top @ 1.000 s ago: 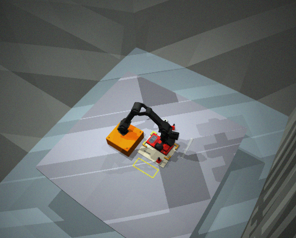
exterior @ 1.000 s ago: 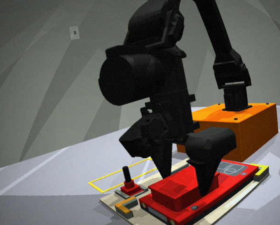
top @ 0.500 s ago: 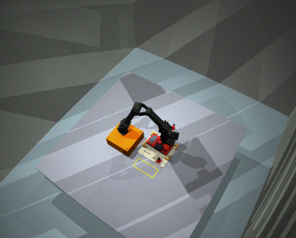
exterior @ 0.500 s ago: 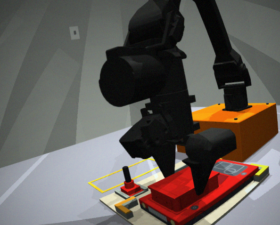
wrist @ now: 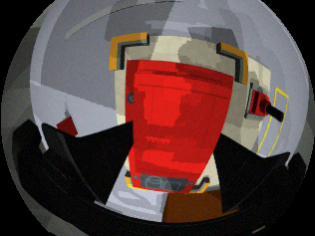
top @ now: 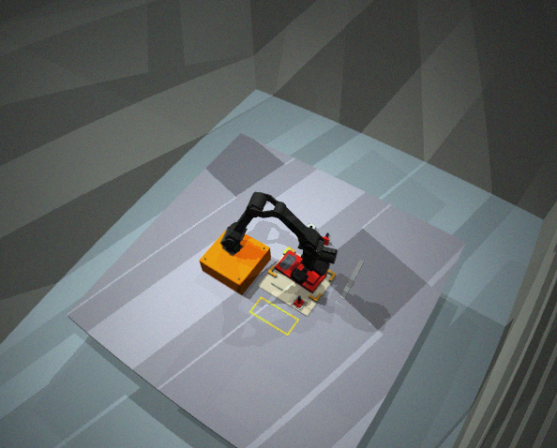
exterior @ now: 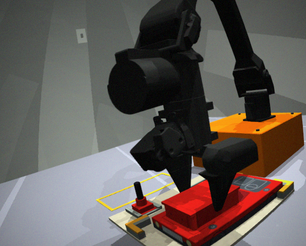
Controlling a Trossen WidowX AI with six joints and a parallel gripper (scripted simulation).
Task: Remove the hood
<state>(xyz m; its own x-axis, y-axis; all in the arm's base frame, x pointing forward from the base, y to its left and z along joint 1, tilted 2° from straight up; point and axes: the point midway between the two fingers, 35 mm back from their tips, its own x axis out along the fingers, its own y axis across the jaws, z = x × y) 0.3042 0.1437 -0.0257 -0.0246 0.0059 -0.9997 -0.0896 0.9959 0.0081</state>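
Now: gripper tip 10 mm above the grey engine block. Also, from my gripper tip: grey strip: 140 mm ahead, 120 mm to the left, 40 mm below; then hood: 10 mm above.
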